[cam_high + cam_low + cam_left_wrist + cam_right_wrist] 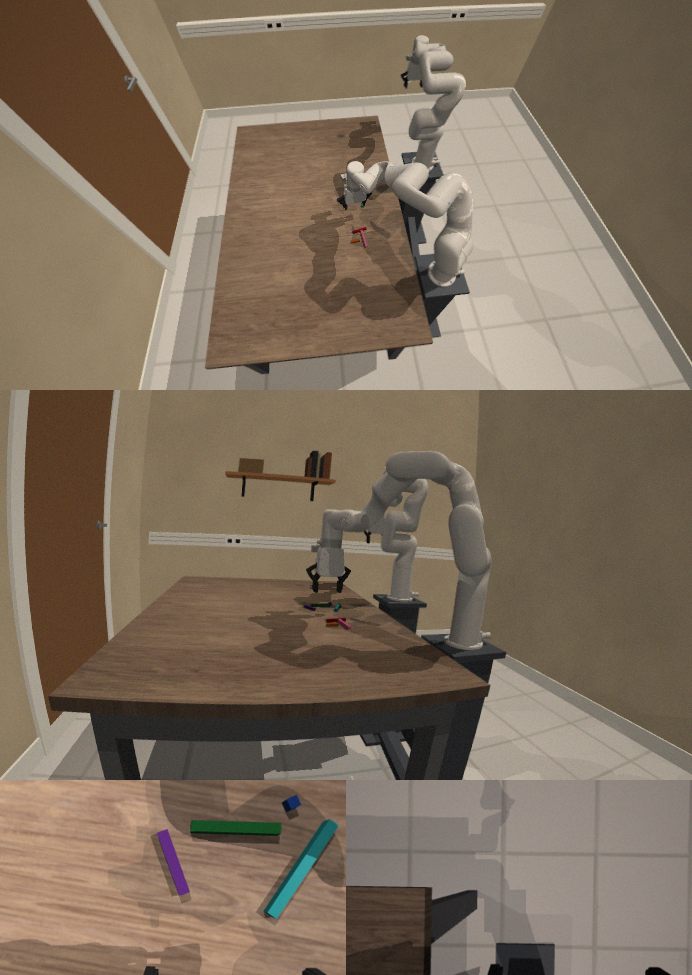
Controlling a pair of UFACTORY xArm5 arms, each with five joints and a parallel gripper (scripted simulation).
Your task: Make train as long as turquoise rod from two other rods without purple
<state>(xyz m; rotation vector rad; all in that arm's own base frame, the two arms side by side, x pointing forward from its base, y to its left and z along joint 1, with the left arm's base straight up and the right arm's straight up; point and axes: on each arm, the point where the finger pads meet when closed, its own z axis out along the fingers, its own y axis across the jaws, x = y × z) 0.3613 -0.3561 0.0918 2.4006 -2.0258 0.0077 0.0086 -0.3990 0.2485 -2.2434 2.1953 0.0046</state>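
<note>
Now: the blue rod 150 mm to the right of my left hand, 90 mm below it and 30 mm behind it. Round my left hand: turquoise rod (90 mm to the right, 90 mm below, 60 mm behind); then purple rod (90 mm below, 70 mm to the right, 60 mm ahead); then red rod (90 mm to the left, 90 mm below, 30 mm behind).
</note>
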